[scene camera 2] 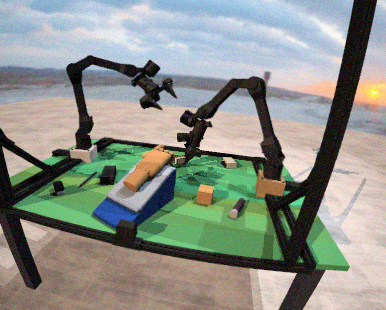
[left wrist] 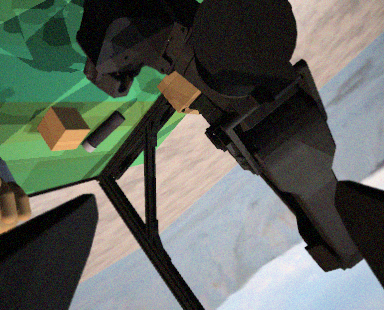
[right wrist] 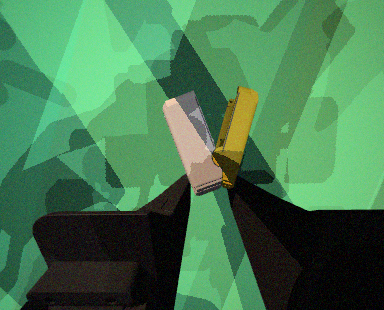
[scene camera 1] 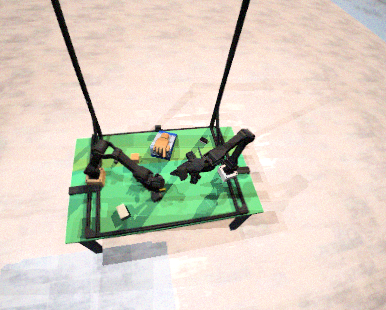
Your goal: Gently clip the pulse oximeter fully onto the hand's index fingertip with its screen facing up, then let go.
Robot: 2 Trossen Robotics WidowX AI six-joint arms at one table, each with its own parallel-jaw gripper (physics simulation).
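Places are measured from the left arm's base along level axes (x down, y back, z left), in metres.
Pixels of known places: left gripper, between the fingertips: [scene camera 2: 169, 103] [left wrist: 216, 198] [scene camera 1: 173, 170]; right gripper, between the fingertips: [scene camera 2: 185, 161] [right wrist: 208, 180] [scene camera 1: 156, 191]; left arm's base, origin of its link: [scene camera 2: 83, 147] [scene camera 1: 228, 170]; right arm's base, origin of its link: [scene camera 2: 271, 176] [left wrist: 204, 97] [scene camera 1: 94, 174].
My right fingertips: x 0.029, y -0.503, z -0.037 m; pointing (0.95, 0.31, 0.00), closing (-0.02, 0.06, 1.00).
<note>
Ahead of a thing's pixels: the offset from my right fingertips to its top centre. "spot": to the spot under its first point.
The pulse oximeter @(dz -0.006, dx -0.027, dy +0.028 m) [scene camera 1: 162, 189] [scene camera 2: 178, 160] [right wrist: 190, 145] has a white half and a yellow half, spread in a V in the right wrist view. My right gripper [scene camera 2: 187, 159] [right wrist: 208, 180] is shut on its rear ends, holding it above the table. The tan hand [scene camera 1: 163, 141] [scene camera 2: 150, 165] [left wrist: 15, 202] lies palm-side unclear on a blue and light-grey wedge @(spot: dz -0.350, dx -0.015, dy +0.095 m) [scene camera 2: 160, 197], apart from the oximeter. My left gripper [scene camera 1: 182, 177] [scene camera 2: 168, 102] [left wrist: 216, 198] is open and empty, high above the table. The screen cannot be made out.
An orange cube @(dz -0.288, dx -0.020, dy -0.061 m) [scene camera 1: 135, 157] [scene camera 2: 205, 195] [left wrist: 62, 130] and a grey cylinder @(dz -0.347, dx +0.003, dy -0.168 m) [scene camera 2: 237, 208] [left wrist: 104, 131] lie beside the wedge. A pale block @(dz +0.053, dx +0.000, dy -0.233 m) [scene camera 1: 122, 211] [scene camera 2: 230, 162] lies farther off. A black box @(dz -0.156, dx -0.005, dy +0.320 m) [scene camera 2: 108, 175], a thin dark stick @(dz -0.183, dx +0.021, dy +0.400 m) [scene camera 2: 88, 179] and a small black item @(dz -0.283, dx -0.002, dy +0.471 m) [scene camera 2: 59, 188] lie on its other side.
</note>
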